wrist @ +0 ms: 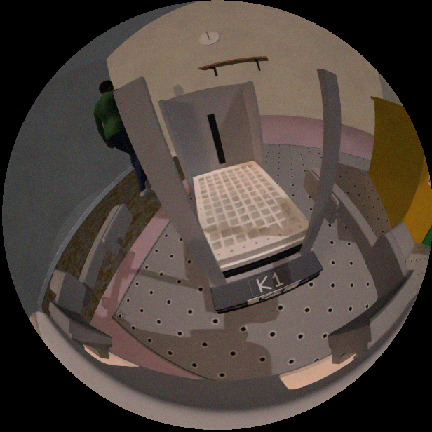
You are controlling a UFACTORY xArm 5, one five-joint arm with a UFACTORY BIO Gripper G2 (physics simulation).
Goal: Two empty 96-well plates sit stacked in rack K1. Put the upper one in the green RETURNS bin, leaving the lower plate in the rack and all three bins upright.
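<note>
The upper white 96-well plate (240,200) lies in rack K1 (302,272), between its grey corner posts, with its wells facing up. The lower plate is largely hidden beneath it, and I cannot clearly tell its edge apart. My gripper (219,211) is open and empty. Its left finger stands well out to the left of the rack, and its right finger stands to the right, partly behind the right front post. Neither finger touches the plate. A sliver of green (428,237) shows at the right edge, perhaps part of the green RETURNS bin.
A yellow bin (400,165) stands at the right. The rack's tall front posts and slotted back wall (232,127) rise around the plates. The rack stands on a grey perforated board (272,320) with a pink border (132,260). A person in green (111,117) stands beyond, at the left.
</note>
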